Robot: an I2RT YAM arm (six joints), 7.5 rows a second.
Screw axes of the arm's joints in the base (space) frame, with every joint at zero. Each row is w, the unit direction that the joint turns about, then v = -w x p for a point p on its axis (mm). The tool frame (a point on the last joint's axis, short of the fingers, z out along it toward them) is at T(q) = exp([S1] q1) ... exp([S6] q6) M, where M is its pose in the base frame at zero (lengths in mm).
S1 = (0, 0, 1, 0, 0, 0)
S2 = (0, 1, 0, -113.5, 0, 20)
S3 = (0, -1, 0, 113.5, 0, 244)
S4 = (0, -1, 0, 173.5, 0, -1)
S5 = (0, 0, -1, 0, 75, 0)
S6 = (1, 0, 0, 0, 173.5, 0)
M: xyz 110.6 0 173.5 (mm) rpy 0 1.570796 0 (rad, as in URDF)
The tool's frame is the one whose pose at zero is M.
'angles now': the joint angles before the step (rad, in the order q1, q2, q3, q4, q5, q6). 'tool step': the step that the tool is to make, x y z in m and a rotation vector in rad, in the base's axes. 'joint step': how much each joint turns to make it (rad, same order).
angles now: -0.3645 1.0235 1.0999 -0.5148 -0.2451 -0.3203
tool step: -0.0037 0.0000 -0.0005 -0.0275 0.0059 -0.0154
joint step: -0.0023 -0.0139 -0.0074 -0.0068 0.0237 -0.0201
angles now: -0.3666 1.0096 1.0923 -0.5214 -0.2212 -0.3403
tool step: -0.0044 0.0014 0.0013 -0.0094 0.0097 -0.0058
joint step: 0.0005 -0.0133 0.0033 -0.0242 0.0110 -0.0086
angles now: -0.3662 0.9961 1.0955 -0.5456 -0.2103 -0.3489
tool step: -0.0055 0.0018 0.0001 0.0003 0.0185 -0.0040
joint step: -0.0004 -0.0156 0.0020 -0.0358 0.0060 -0.0042
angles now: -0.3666 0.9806 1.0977 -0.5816 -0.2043 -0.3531
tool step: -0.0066 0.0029 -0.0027 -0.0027 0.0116 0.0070
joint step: 0.0014 -0.0263 -0.0163 -0.0216 -0.0020 -0.0087
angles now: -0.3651 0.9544 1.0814 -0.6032 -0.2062 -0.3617
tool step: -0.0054 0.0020 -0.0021 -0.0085 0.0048 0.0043
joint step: -0.0002 -0.0228 -0.0152 -0.0113 0.0004 -0.0109
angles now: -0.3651 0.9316 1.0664 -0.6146 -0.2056 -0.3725
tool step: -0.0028 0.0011 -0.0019 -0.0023 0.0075 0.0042
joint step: -0.0001 -0.0113 -0.0087 -0.0101 -0.0016 -0.0064
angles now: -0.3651 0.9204 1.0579 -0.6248 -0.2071 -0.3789
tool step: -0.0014 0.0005 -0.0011 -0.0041 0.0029 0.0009
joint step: 0.0001 -0.0063 -0.0058 -0.0028 0.0016 -0.0048
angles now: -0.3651 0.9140 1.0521 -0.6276 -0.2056 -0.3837
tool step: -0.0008 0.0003 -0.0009 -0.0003 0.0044 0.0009
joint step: 0.0000 -0.0030 -0.0030 -0.0045 0.0001 -0.0021
